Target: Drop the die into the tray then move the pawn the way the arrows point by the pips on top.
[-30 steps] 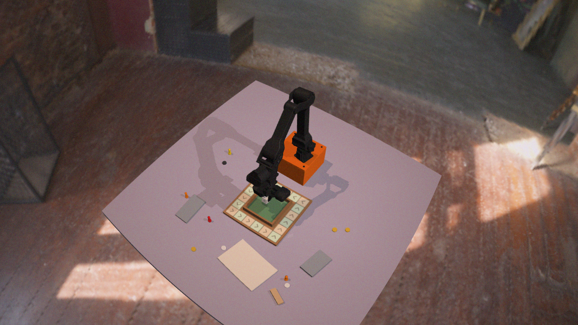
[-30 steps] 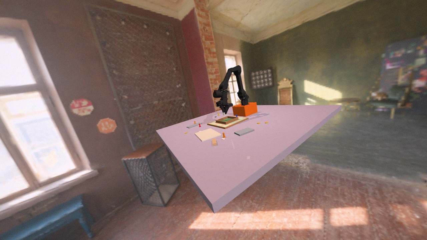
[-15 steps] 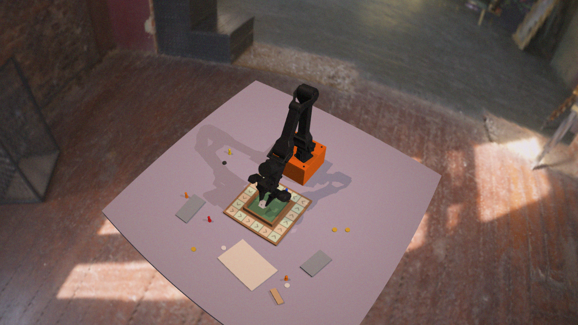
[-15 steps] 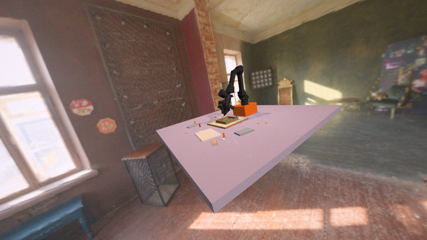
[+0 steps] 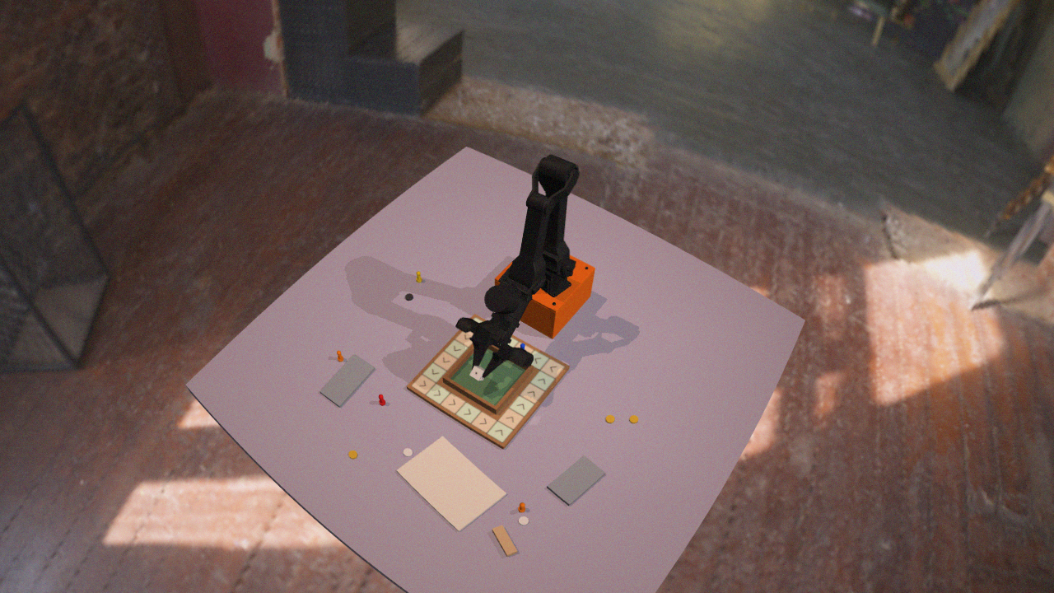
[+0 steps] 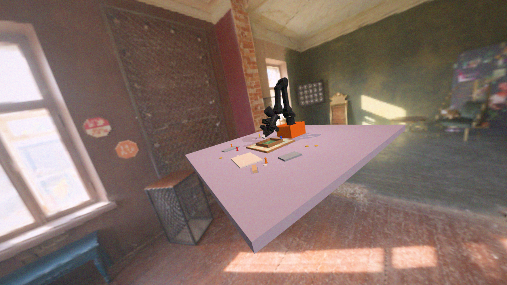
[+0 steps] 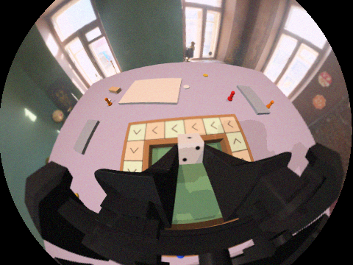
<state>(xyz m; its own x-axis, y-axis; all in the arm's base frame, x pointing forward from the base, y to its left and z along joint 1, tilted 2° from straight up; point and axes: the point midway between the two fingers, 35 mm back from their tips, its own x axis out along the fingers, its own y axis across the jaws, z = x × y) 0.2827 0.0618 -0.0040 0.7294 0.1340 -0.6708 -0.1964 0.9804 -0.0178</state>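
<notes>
Now: gripper tip right at the white die. Also, from my gripper tip: blue pawn 16 cm behind, 1 cm to the right, 5 cm below; cream card 22 cm ahead, 15 cm to the left, 8 cm below; red pawn 20 cm ahead, 13 cm to the right, 6 cm below.
</notes>
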